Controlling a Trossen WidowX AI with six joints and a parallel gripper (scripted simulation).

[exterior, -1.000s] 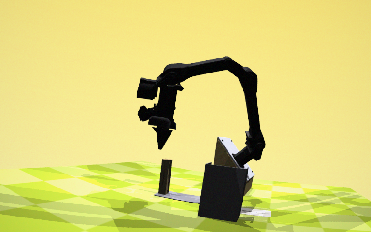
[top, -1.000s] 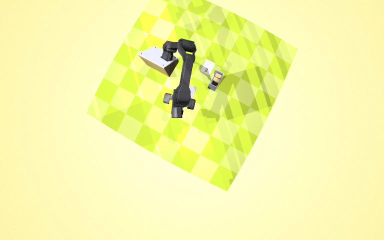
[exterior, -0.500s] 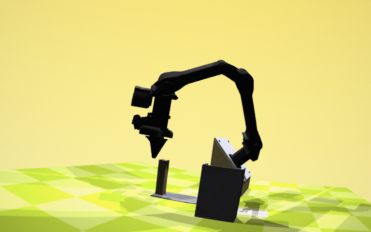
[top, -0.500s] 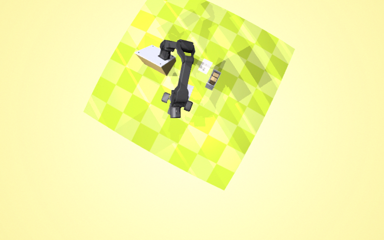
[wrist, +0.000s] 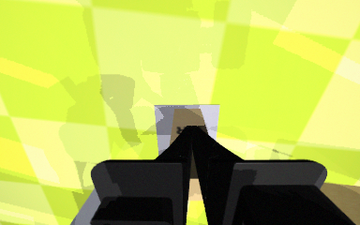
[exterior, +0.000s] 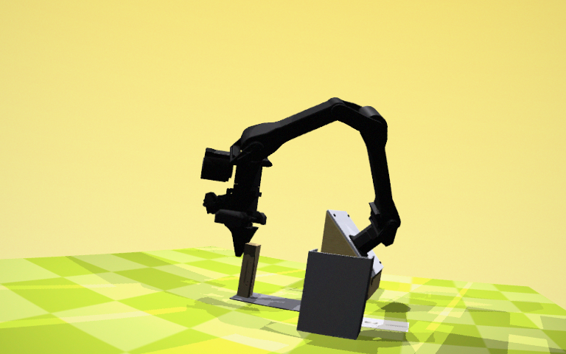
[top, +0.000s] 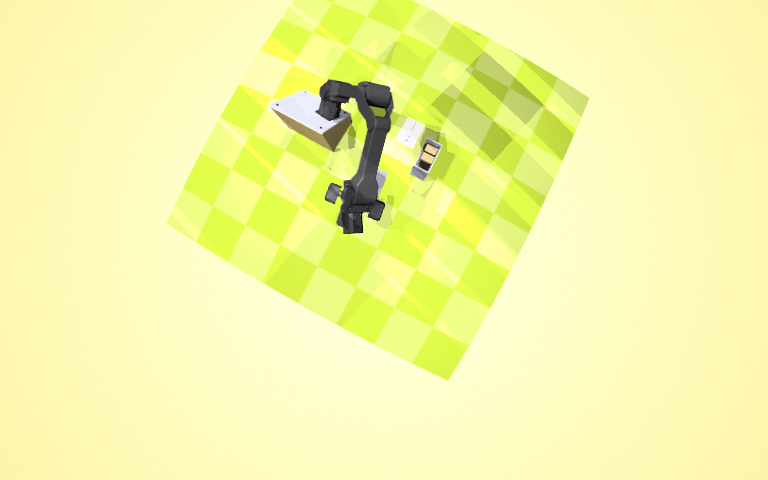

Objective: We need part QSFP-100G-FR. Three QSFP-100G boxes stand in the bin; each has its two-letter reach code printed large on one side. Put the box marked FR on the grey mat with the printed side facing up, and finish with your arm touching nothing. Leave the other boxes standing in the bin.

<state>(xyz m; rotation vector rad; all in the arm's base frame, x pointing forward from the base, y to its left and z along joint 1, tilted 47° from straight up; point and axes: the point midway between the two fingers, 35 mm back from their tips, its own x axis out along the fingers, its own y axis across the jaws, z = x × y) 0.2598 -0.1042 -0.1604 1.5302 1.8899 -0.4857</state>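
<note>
Right now my gripper tip is 2 cm past the grey mat, 8 cm to the right of it and 9 cm above it. Also, from my gripper tip: thin white slab 1 cm behind, 34 cm to the left, 9 cm below.
</note>
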